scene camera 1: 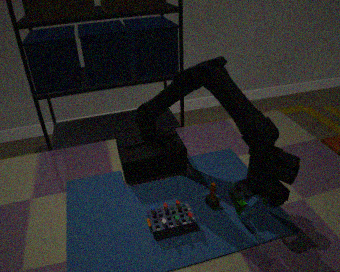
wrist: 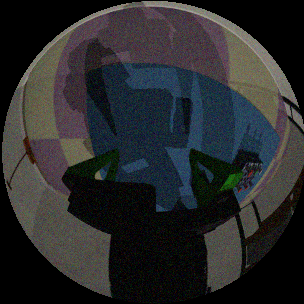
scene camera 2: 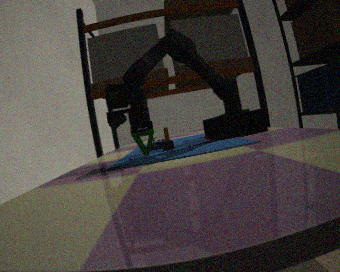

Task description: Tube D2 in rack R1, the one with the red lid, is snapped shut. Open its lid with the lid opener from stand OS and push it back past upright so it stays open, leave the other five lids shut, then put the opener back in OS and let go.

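Frame: origin at the arm's base, x right, y ahead, z up, level; metres.
Where they show: gripper, fingertip midpoint: (scene camera 1: 251, 209) (wrist: 153, 151) (scene camera 2: 146, 153); arm's base at its link origin: (scene camera 1: 148, 137) (scene camera 2: 232, 114).
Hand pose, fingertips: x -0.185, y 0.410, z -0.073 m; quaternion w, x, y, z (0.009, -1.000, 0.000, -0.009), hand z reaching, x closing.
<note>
Each offset is from my fingertips to the centre of the thing. Level surfaces: height alone.
Rack R1 {dz +0.009, dx +0.241, dy -0.066 m} (scene camera 1: 174, 231) (wrist: 248, 156) is a dark grid block on the blue mat, with small coloured caps on top. Several look red or orange, one white, one green; which is D2 and how its lid sits cannot be told. The lid opener {dz +0.030, dx +0.091, dy -0.081 m} (scene camera 1: 213, 189) (scene camera 2: 166, 133) stands upright, orange, in its small dark stand OS {dz +0.001, dx +0.091, dy -0.081 m} (scene camera 1: 213, 202) (scene camera 2: 168, 145), right of the rack in scene camera 1. My gripper (scene camera 1: 253, 204) (scene camera 2: 146, 152) (wrist: 153, 151) is open, green fingers pointing down, right of the stand in scene camera 1 and apart from it. The opener is not discernible in the wrist view.
The blue mat {dz -0.015 m} (scene camera 1: 95, 220) (scene camera 2: 220, 145) lies on a checkered table {dz -0.018 m} (scene camera 1: 45, 215) (scene camera 2: 215, 200). The arm's dark base (scene camera 1: 152, 162) (scene camera 2: 235, 125) stands behind the rack in scene camera 1. Shelving with blue bins (scene camera 1: 107, 57) is at the back. Dark shadows cross the mat near the gripper.
</note>
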